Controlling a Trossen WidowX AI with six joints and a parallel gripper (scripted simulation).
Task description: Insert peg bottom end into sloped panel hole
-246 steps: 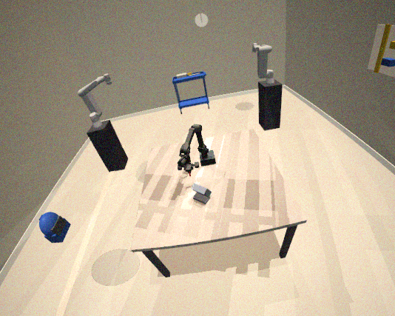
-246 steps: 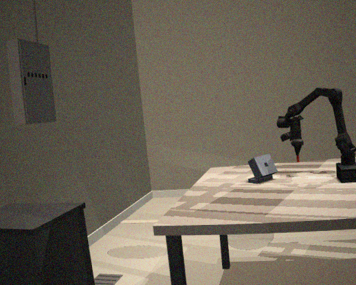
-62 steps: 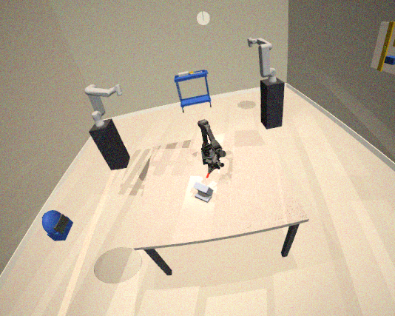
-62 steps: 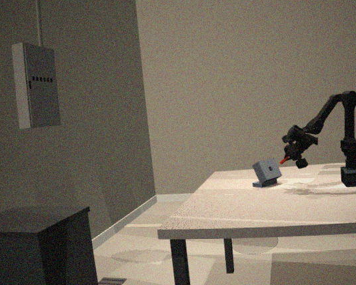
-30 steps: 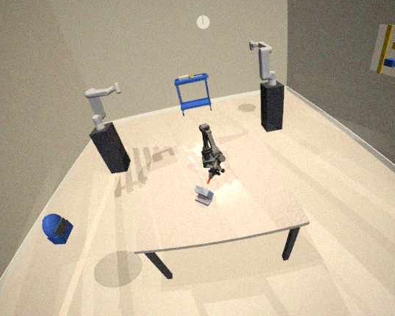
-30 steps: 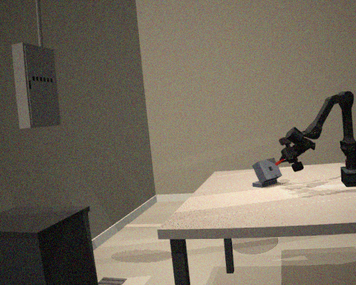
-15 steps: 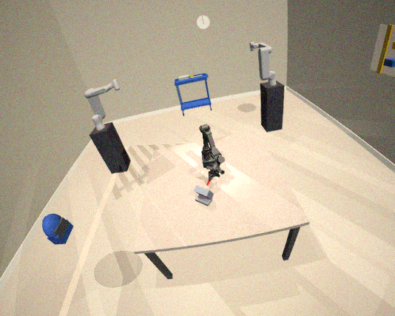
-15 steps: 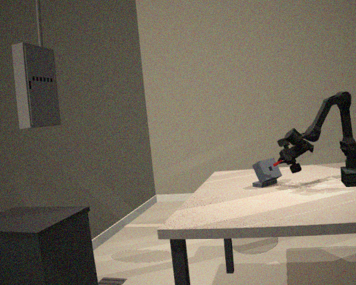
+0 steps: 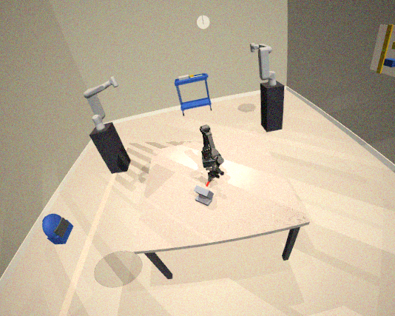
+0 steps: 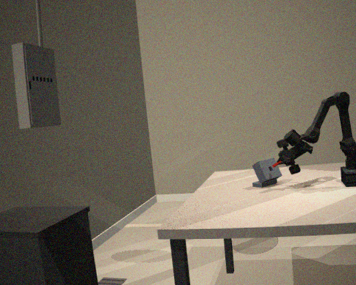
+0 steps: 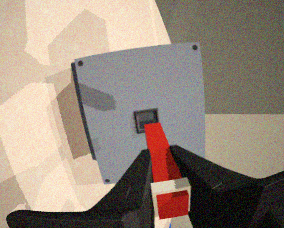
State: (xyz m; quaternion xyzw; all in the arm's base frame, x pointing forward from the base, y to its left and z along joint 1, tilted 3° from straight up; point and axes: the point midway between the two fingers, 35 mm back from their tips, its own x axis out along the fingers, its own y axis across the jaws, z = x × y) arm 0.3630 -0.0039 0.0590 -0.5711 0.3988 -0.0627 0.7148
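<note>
Right now my gripper tip is 6 cm to the left of the grey-blue sloped panel, 6 cm short of it and 4 cm above it. Round my gripper tip: red peg: 1 cm to the left, 1 cm behind, 1 cm above.
</note>
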